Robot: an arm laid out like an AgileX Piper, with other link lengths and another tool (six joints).
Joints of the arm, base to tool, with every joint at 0 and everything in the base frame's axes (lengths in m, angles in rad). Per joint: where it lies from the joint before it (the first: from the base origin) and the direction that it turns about. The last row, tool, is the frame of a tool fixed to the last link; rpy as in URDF.
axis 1: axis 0 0 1 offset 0 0 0.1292
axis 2: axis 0 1 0 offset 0 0 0
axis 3: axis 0 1 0 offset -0.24 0 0.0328
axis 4: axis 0.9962 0 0.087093 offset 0.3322 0 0.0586
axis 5: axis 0 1 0 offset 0 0 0
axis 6: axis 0.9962 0 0.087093 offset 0.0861 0 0.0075
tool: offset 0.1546 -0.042 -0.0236 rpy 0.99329 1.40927 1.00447
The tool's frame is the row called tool.
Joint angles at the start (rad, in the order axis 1, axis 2, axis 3, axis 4, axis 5, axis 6): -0.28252, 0.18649, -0.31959, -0.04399, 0.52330, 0.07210
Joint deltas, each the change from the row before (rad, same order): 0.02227, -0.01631, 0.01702, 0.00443, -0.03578, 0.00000; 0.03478, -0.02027, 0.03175, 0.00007, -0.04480, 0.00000; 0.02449, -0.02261, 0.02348, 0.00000, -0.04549, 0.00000; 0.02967, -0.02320, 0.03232, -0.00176, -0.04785, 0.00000
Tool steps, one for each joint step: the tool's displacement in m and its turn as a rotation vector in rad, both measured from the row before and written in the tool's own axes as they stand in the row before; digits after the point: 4 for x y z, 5 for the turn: -0.0029, 0.0085, 0.0022, -0.03045, -0.03032, -0.00256; 0.0018, 0.0112, 0.0043, -0.04053, -0.02682, -0.00892; -0.0037, 0.0089, 0.0024, -0.03286, -0.03960, -0.00537; 0.0005, 0.0097, 0.0035, -0.03655, -0.03303, -0.00698
